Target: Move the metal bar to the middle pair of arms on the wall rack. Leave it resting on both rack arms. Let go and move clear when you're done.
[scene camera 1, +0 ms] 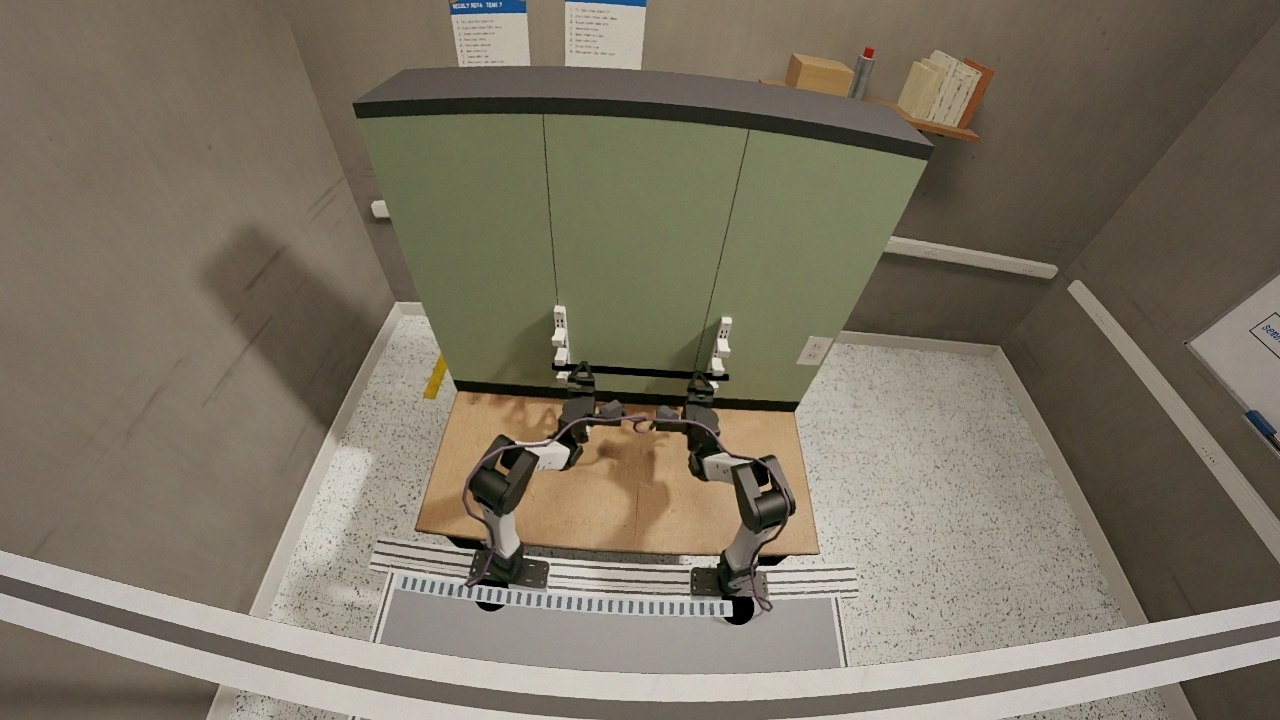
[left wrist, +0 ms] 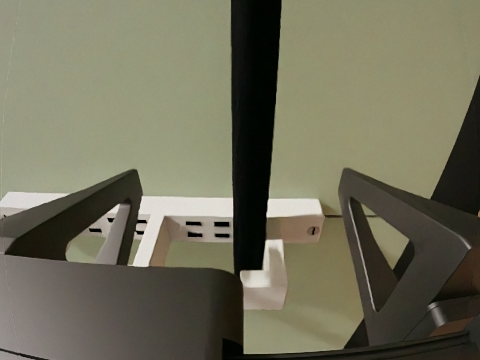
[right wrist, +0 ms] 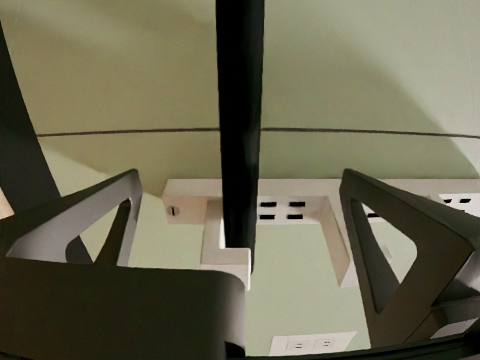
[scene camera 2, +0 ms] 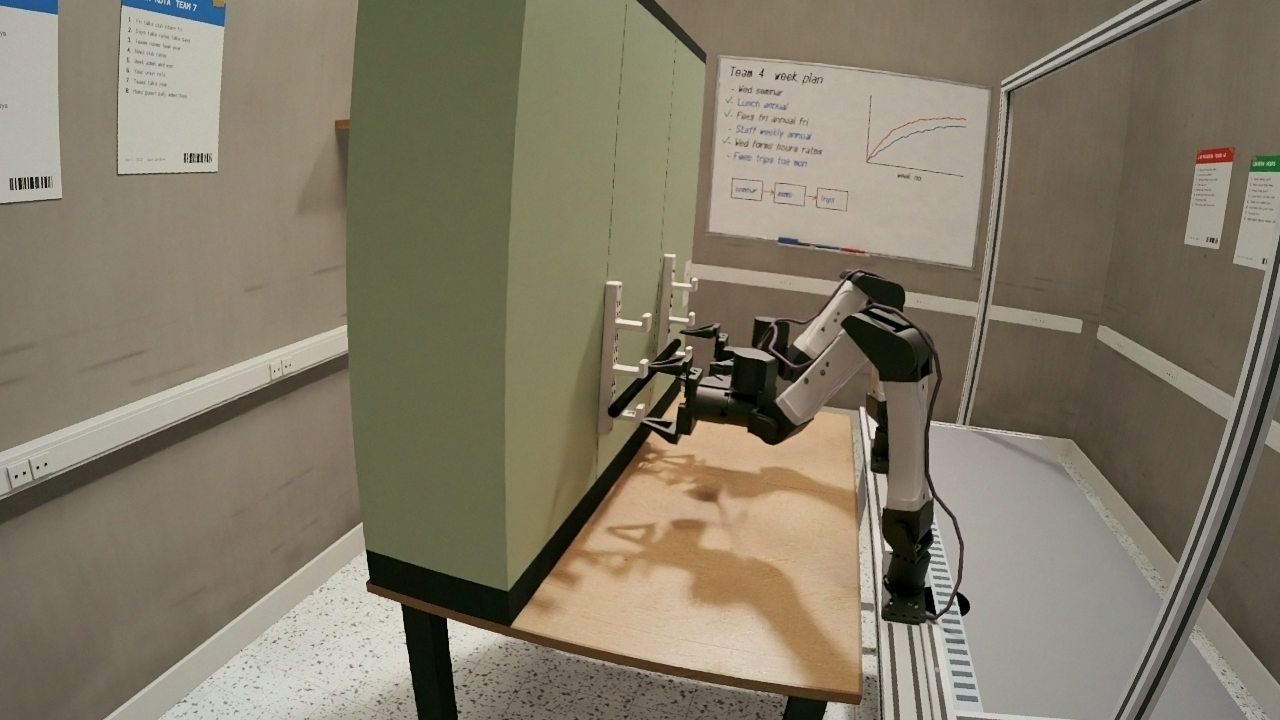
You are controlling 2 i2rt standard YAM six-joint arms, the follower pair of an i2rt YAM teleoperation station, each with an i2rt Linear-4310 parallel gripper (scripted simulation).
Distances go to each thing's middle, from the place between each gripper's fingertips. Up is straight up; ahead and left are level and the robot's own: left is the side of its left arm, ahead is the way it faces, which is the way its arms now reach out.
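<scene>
Black metal bar [scene camera 1: 595, 369]: 150 mm to the right of my left hand [scene camera 2: 639, 392], 30 mm ahead of it, 10 mm below it. Same black metal bar: 15 cm to the left of my right hand, 3 cm ahead of it.
</scene>
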